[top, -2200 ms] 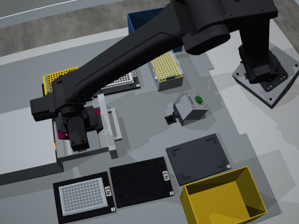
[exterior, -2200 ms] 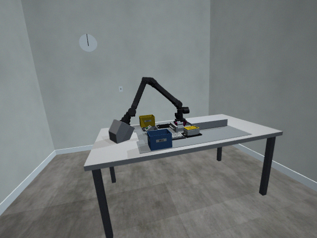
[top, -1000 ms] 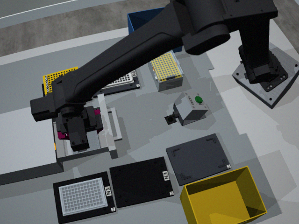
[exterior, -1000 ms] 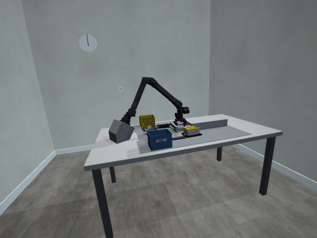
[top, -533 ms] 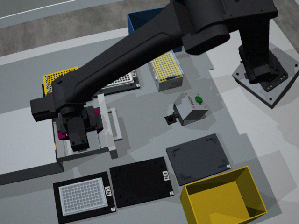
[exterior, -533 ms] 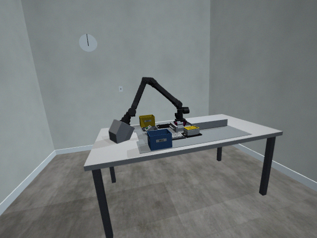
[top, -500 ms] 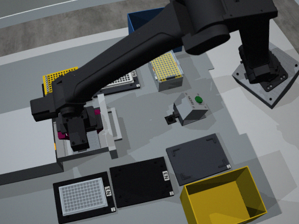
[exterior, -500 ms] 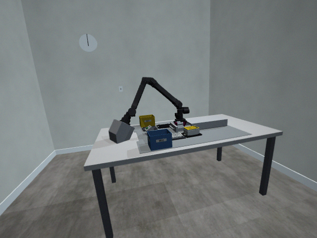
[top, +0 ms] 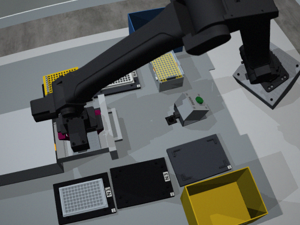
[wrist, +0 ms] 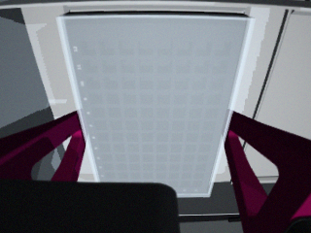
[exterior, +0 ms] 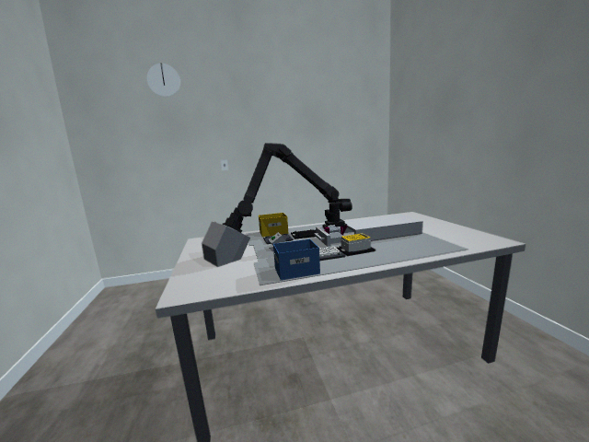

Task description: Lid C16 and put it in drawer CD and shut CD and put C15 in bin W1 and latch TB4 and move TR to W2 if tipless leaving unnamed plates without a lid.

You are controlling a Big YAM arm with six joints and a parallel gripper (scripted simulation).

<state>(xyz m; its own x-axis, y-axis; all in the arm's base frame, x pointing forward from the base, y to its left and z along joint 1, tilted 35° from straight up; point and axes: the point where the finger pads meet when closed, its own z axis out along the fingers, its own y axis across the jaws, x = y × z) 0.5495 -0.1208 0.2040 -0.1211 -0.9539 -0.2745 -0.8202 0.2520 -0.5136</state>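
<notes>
The plate lid lies right at my hand. Also, from my hand: cooler drawer 40 mm ahead, 10 mm to the right; then black plate right at my hand; then cooler CD 160 mm ahead, 30 mm to the right, 10 mm above.
</notes>
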